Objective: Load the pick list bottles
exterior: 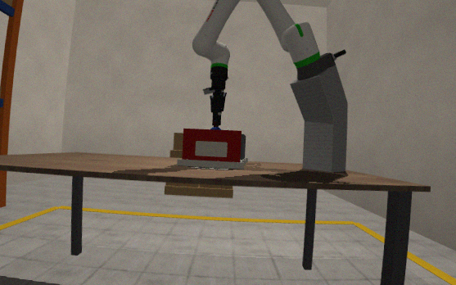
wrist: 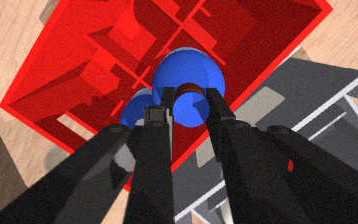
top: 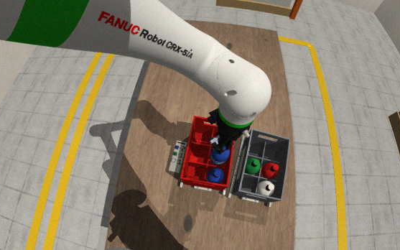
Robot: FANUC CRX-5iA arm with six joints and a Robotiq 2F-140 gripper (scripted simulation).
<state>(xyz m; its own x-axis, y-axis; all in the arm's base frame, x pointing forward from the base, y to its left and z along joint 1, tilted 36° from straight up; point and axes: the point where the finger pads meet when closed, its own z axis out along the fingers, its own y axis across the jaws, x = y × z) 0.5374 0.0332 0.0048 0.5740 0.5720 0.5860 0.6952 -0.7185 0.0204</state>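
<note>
Right now my hand is 80 mm above the blue-label bottle. Also, from my hand: grey crate 190 mm to the right, 160 mm below, 20 mm ahead; then red crate 160 mm below, 40 mm to the left, 10 mm behind; then green-label bottle 150 mm to the right, 150 mm below, 10 mm ahead.
</note>
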